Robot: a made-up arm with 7 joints.
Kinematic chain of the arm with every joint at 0, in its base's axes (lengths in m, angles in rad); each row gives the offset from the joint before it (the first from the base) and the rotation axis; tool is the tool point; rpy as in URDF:
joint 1: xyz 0 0 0.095 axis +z
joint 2: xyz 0 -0.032 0.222 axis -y
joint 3: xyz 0 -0.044 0.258 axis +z
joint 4: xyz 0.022 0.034 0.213 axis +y
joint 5: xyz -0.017 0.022 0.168 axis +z
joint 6: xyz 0 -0.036 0.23 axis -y
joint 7: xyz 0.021 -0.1 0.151 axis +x
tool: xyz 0 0 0 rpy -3.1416 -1.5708 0
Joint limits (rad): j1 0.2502..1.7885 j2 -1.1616..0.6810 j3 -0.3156..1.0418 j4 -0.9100..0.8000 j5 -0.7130..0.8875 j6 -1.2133..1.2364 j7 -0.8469..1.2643
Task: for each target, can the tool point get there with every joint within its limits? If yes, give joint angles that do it. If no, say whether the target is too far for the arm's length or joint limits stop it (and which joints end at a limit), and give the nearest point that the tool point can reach.
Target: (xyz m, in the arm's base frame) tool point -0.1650 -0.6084 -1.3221
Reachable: no: too far | nearest point -0.1956 -0.7213 0.4776 | short by 1.804 m
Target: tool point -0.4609 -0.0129 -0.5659
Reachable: no: joint limits stop it (at a limit: joint 1, joint 2, joint 4, joint 6) | nearest point -0.3274 0.6891 0.2098 | short by 1.055 m
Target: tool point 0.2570 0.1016 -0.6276
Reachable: no: joint limits stop it (at a limit: joint 2, joint 4, joint 6) | nearest point 0.7189 0.2842 0.1454 | short by 0.919 m
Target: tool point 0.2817 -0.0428 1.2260
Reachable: yes | joints 0.7128 -0.2643 0.4681 -0.5020 -0.1505 -0.9770 -0.3114
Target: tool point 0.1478 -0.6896 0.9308
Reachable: yes | joints 1.1747 0.4601 0.7820 -0.6715 -0.2357 0.6787 -0.0679
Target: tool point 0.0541 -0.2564 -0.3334
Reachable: no: joint limits stop it (at a limit: joint 1, joint 2, joint 3, joint 4, joint 6) | nearest point 0.7854 0.0200 0.1573 | short by 0.923 m
